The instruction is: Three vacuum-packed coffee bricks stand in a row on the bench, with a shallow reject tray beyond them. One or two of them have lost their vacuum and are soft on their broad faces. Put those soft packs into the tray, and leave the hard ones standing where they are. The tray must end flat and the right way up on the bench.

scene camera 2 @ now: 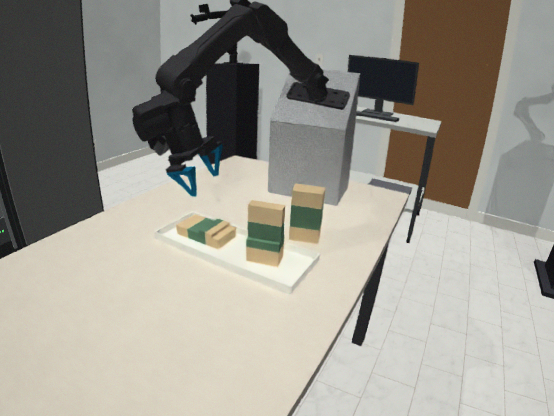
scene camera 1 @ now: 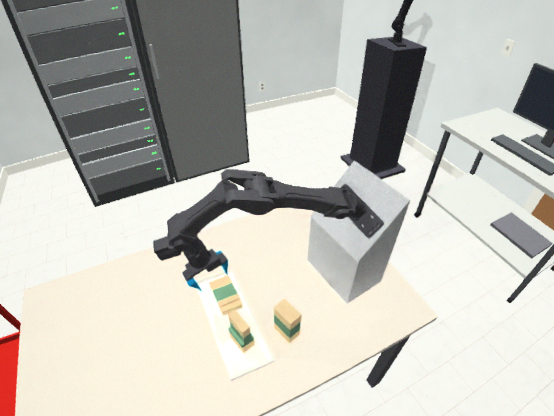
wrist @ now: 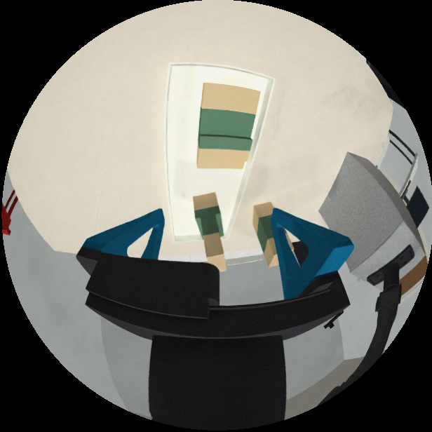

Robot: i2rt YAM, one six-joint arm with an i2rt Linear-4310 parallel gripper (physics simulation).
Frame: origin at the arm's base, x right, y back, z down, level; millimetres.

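Seen in the pictures: gripper, fingertip midpoint: [scene camera 2: 205,185] [scene camera 1: 214,282]; arm's base, origin of the base link: [scene camera 2: 318,96] [scene camera 1: 357,210].
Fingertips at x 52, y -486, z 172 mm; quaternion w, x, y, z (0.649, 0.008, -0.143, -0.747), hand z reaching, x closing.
Observation:
Pixels of each thing's top centre, then the offset from my fingertips to it. "spot": a spot on its surface instead.
- white shallow tray, surface spot: [scene camera 2: 295,276] spot: dx -244, dy +6, dz +159 mm
- tan pack with a green band, middle of its top: [scene camera 2: 205,223] [scene camera 1: 224,291] dx +35, dy +32, dz +122 mm
- second pack, middle of its top: [scene camera 2: 266,205] [scene camera 1: 238,320] dx -151, dy +27, dz +19 mm
- third pack, middle of its top: [scene camera 2: 309,188] [scene camera 1: 287,310] dx -182, dy +177, dz +22 mm
The white shallow tray [scene camera 1: 255,357] [scene camera 2: 295,276] [wrist: 181,150] rests flat and right way up on the bench. A tan pack with a green band [scene camera 1: 225,292] [scene camera 2: 200,230] [wrist: 227,122] lies on its broad face inside one end. A second pack [scene camera 1: 241,334] [scene camera 2: 266,231] [wrist: 207,220] stands upright inside near the other end. A third pack [scene camera 1: 287,321] [scene camera 2: 306,216] [wrist: 264,226] stands upright on the bench beside the tray, apart from it. My gripper [scene camera 1: 214,280] [scene camera 2: 205,185] [wrist: 217,213] is open and empty, above the lying pack's end of the tray. Softness cannot be seen.
The grey pedestal [scene camera 1: 332,260] [scene camera 2: 307,157] [wrist: 367,215] bearing the arm stands on the bench behind the third pack. The bench edge [scene camera 2: 345,320] runs past the third pack's side. A red object [scene camera 1: 7,370] [wrist: 7,220] is beyond the opposite side.

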